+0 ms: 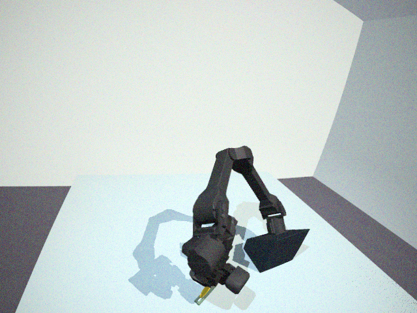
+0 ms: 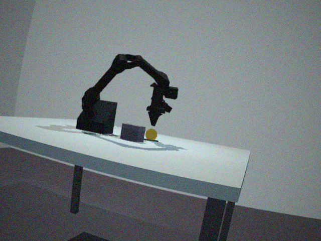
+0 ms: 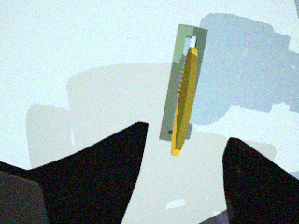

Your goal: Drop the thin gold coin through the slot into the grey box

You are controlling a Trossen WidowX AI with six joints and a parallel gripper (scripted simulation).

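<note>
The coin lies 5 cm below my gripper tip.
</note>
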